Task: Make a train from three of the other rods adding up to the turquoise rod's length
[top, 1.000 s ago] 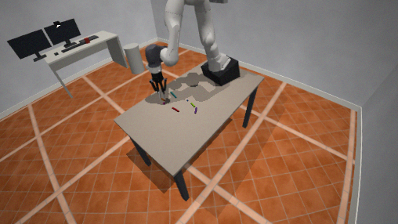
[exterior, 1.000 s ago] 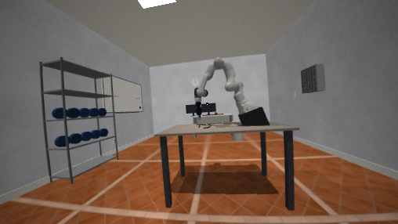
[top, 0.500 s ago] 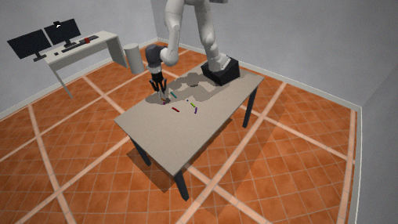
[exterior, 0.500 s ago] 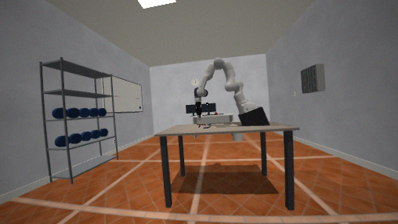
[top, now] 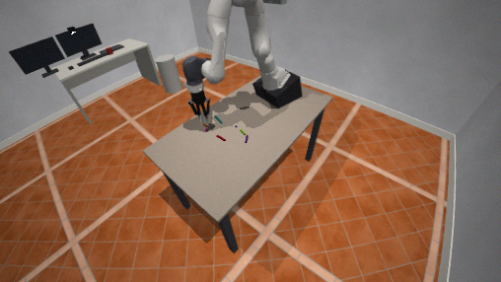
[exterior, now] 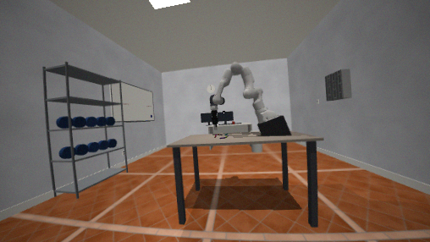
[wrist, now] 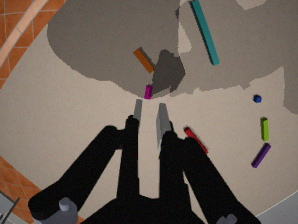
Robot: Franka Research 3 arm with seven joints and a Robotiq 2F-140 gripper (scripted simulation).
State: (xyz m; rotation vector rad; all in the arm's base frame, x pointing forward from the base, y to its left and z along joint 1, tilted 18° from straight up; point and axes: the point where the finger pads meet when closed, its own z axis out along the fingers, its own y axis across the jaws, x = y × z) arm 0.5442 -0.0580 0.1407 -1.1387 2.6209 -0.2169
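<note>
Now: the magenta rod 10 cm below my hand. Round my hand: orange rod: 10 cm below, 5 cm to the right, 2 cm behind; then red rod: 12 cm to the left, 10 cm below, 2 cm behind; then turquoise rod: 13 cm behind, 10 cm below, 4 cm to the right.
</note>
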